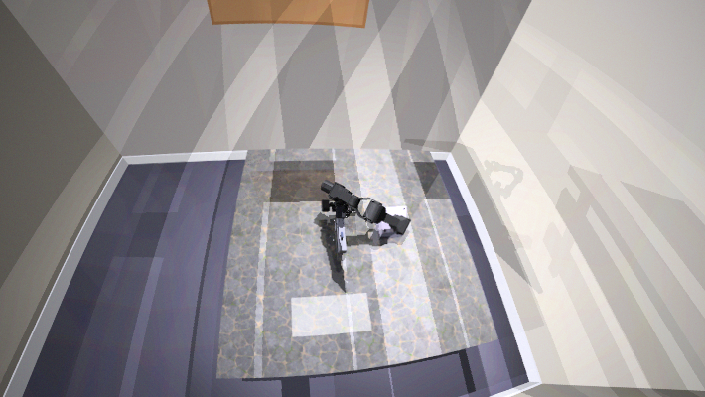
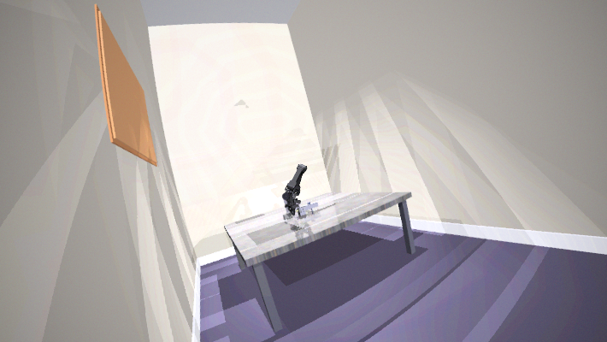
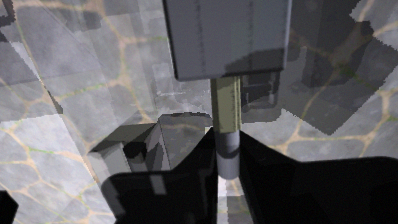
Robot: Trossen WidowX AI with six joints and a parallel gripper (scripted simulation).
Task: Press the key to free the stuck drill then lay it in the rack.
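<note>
Now: gripper tip 5 cm to the right of the drill and 3 cm below it. Round my gripper tip: grey key: 16 cm to the left, 3 cm above; then grey block: 8 cm behind, 3 cm to the right.
</note>
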